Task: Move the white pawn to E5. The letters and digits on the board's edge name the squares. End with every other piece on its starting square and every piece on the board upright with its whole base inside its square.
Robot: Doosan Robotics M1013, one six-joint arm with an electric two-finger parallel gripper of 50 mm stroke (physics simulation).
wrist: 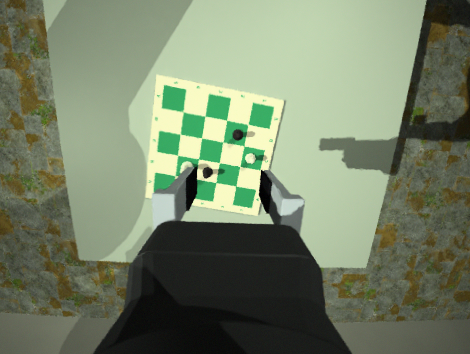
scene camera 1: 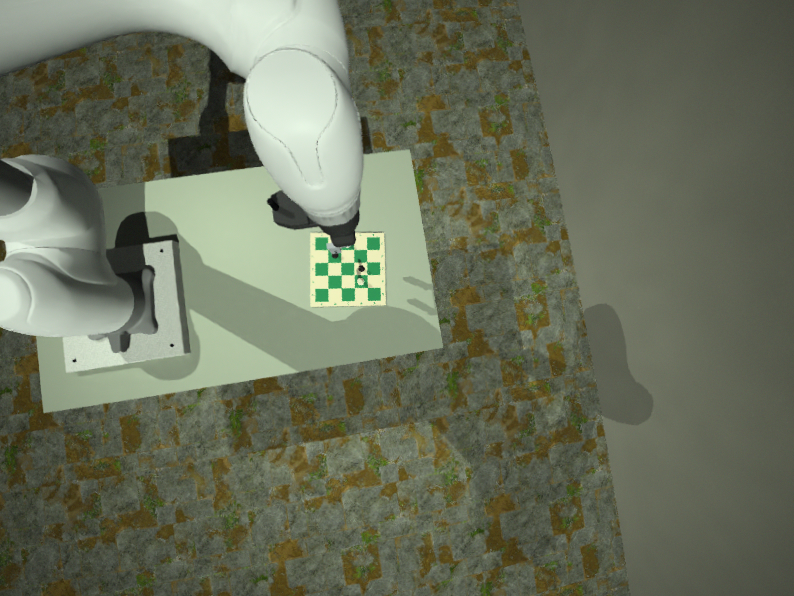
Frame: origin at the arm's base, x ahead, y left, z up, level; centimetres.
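Seen in the pictures: gripper, fingertip midpoint: (wrist: 228, 181) (scene camera 1: 334, 238); arm's base, origin of the base link: (scene camera 1: 123, 304).
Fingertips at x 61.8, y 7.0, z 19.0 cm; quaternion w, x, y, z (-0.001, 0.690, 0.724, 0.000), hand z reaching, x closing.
Offsets run from my fingertips to a thing's middle. Level surfaces: height alone.
The chessboard @(dz -21.6, dx +0.5, dy -3.1 cm) (scene camera 1: 334, 295) (wrist: 196, 102) has green and cream squares; its edge labels are too small to read. One white piece @(dz -19.7, dx +1.2, dy +4.0 cm) (wrist: 250, 158) stands on a green square near one edge in the wrist view; the gripper hides it in the scene view. Another white piece @(dz -19.1, dx +3.9, dy -7.2 cm) (scene camera 1: 361, 280) (wrist: 187, 166) is on a green square, partly behind the left finger in the wrist view. I cannot tell which is the pawn. My gripper (scene camera 1: 339, 246) (wrist: 228, 181) is open and empty, above the board, its fingers overlapping the board's near part in the wrist view.
A black piece @(dz -19.7, dx +4.5, dy -3.5 cm) (scene camera 1: 361, 268) (wrist: 207, 172) stands on a cream square beside one white piece. Another black piece @(dz -19.7, dx -2.8, dy +1.3 cm) (scene camera 1: 334, 254) (wrist: 238, 134) is on a green square diagonal to the other white piece. The pale table @(dz -21.9 cm) (scene camera 1: 243, 192) (wrist: 300, 60) holds the board and the arm's base plate (scene camera 1: 168, 301).
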